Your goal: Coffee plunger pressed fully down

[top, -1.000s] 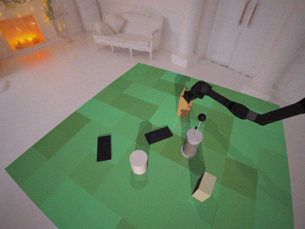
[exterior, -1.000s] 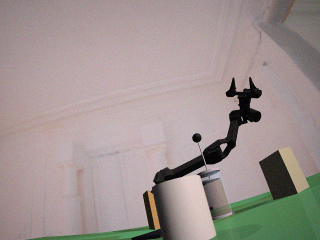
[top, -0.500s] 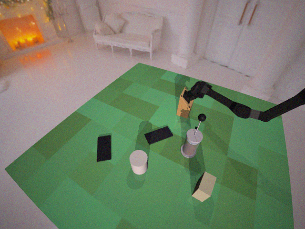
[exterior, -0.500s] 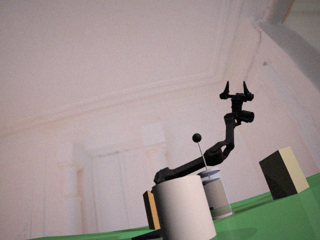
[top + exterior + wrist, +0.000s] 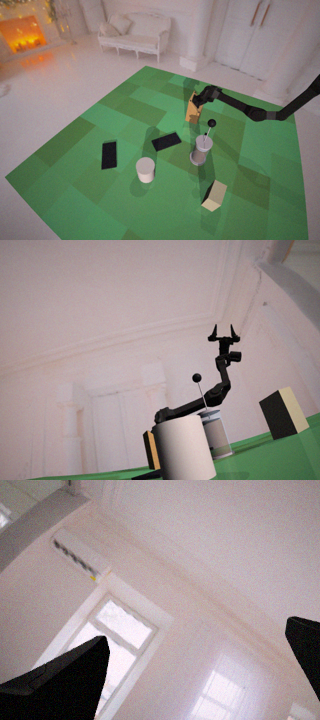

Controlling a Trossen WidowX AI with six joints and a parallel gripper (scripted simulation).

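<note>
My gripper tip is now 30 mm short of the coffee press, 360 mm to the left of it and 500 mm above it. Round my gripper tip: white cylinder: 220 mm ahead, 570 mm to the right, 580 mm below.
</note>
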